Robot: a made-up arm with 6 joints. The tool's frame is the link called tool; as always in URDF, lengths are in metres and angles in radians. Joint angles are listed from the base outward.
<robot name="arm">
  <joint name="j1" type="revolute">
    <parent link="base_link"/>
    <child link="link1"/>
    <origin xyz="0 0 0.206"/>
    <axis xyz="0 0 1"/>
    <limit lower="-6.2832" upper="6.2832"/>
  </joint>
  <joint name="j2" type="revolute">
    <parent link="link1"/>
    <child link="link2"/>
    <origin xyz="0 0.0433 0" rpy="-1.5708 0 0"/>
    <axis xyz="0 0 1"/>
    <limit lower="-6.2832" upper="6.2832"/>
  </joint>
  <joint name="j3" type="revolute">
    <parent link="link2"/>
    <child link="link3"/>
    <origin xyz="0 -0.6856 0" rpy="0 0 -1.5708"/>
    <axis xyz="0 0 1"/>
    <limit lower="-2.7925" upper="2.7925"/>
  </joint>
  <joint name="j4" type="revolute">
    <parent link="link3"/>
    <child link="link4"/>
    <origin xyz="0.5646 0 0" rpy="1.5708 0 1.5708"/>
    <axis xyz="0 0 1"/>
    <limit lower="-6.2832" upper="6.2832"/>
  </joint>
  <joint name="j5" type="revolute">
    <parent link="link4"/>
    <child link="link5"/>
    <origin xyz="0 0 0" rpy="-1.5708 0 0"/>
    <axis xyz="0 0 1"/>
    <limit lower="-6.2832" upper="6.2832"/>
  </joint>
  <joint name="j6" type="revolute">
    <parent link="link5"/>
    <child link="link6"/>
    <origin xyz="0 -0.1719 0" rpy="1.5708 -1.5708 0"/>
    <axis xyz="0 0 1"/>
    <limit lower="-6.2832" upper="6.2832"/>
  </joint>
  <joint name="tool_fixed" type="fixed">
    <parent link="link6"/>
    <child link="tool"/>
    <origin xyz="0 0 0" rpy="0 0 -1.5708"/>
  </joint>
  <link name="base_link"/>
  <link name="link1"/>
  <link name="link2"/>
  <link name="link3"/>
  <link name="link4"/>
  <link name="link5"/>
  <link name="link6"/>
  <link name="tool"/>
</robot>
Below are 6 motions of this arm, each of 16 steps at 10 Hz.
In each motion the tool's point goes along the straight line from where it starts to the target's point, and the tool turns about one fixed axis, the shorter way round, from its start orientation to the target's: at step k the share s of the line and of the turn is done. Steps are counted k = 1, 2, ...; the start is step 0. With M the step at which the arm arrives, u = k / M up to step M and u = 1 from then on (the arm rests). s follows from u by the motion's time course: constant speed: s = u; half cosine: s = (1 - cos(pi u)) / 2; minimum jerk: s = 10 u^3 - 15 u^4 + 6 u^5.
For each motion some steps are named. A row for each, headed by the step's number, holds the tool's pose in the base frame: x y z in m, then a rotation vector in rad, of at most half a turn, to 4 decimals.
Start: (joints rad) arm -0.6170 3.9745 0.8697 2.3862 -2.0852 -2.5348
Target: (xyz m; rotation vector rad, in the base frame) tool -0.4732 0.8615 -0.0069 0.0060 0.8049 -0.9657
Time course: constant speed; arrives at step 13
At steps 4, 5, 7, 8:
4: -0.7164 0.6197 -0.0604 0.7036 0.3133 -0.2163
5: -0.6894 0.6465 -0.0544 0.6327 0.3718 -0.3027
7: -0.6353 0.7003 -0.0425 0.4859 0.4860 -0.4733
8: -0.6083 0.7271 -0.0366 0.4100 0.5416 -0.5575

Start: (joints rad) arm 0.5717 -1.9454 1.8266 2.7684 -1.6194 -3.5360
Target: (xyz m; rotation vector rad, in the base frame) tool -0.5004 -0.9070 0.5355 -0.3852 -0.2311 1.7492
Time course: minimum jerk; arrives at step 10
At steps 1, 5, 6, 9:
1: -0.4485 -0.3163 0.5265 -0.4113 1.4429 -0.1036
5: -0.4742 -0.6091 0.5310 -0.4552 0.7201 0.9084
6: -0.4838 -0.7179 0.5326 -0.4435 0.3971 1.2402
9: -0.5000 -0.9019 0.5354 -0.3874 -0.2130 1.7367

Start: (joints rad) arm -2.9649 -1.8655 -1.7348 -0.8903 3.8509 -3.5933
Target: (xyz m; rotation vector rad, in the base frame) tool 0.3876 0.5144 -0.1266 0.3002 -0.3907 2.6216
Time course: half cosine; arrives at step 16
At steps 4, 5, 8, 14, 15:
4: 0.4130 0.0259 -0.3183 0.5297 -0.1164 0.7914
5: 0.4107 0.0693 -0.3013 0.5246 -0.1408 0.9545
8: 0.4025 0.2283 -0.2389 0.4832 -0.2302 1.5519
14: 0.3887 0.4926 -0.1351 0.3202 -0.3785 2.5407
15: 0.3879 0.5089 -0.1288 0.3054 -0.3876 2.6012

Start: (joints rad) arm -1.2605 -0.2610 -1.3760 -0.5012 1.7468 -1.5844
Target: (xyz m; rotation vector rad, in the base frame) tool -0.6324 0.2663 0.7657 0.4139 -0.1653 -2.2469
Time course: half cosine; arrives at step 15
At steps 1, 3, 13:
1: -0.2602 0.6696 0.9788 0.6621 0.2562 -2.6972
3: -0.2920 0.6351 0.9606 0.6400 0.2163 -2.6615
13: -0.6161 0.2839 0.7750 0.4243 -0.1489 -2.2679

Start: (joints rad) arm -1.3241 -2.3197 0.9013 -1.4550 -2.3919 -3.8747
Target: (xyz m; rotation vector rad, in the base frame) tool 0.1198 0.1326 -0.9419 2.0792 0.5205 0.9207
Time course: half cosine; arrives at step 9
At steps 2, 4, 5, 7, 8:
2: -0.0515 0.8531 -0.2935 -1.9943 1.3322 -1.9301
4: 0.0059 0.6114 -0.5110 2.2402 -0.6746 1.6982
5: 0.0396 0.4697 -0.6385 2.2522 -0.2881 1.4843
7: 0.0971 0.2280 -0.8560 2.1539 0.3083 1.0858
8: 0.1139 0.1572 -0.9198 2.1002 0.4671 0.9635

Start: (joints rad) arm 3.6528 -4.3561 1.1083 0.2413 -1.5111 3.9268
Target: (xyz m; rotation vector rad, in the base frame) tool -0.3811 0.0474 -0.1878 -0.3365 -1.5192 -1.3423
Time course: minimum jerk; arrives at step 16
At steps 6, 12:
6: -0.6535 -0.2966 -0.4772 -0.4308 -1.6476 0.2551
12: -0.4200 -0.0017 -0.2291 -0.3600 -1.5772 -1.1172

